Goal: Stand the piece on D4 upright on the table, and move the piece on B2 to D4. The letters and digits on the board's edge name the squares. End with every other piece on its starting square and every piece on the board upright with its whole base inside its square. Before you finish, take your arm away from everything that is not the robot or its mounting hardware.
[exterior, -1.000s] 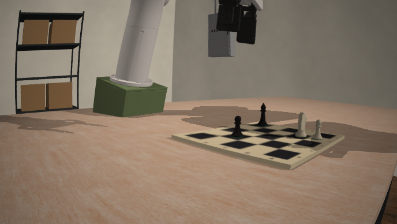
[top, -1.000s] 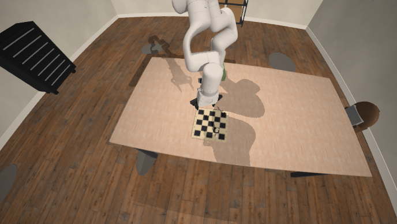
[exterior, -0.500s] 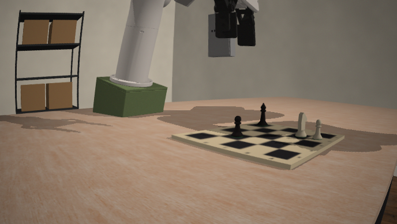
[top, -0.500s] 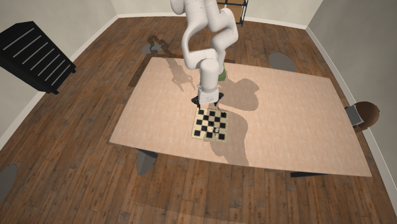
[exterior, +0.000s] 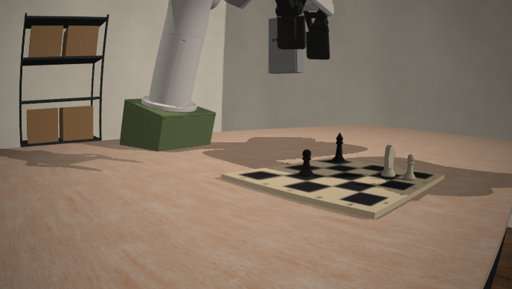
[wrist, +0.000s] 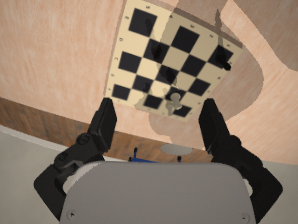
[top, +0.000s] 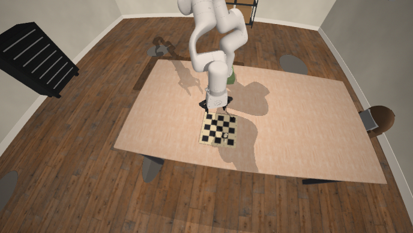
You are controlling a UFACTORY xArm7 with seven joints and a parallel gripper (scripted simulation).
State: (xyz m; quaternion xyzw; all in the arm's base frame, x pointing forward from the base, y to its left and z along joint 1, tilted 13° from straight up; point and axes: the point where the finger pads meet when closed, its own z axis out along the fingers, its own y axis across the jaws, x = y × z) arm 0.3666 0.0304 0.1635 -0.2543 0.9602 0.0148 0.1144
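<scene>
The black pawn is 14 cm below my hand. The rest, counted from my hand: chessboard: 3 cm ahead, 4 cm to the left, 16 cm below; then white knight: 7 cm ahead, 9 cm to the left, 14 cm below; then black bishop: 5 cm behind, 11 cm to the left, 13 cm below.
</scene>
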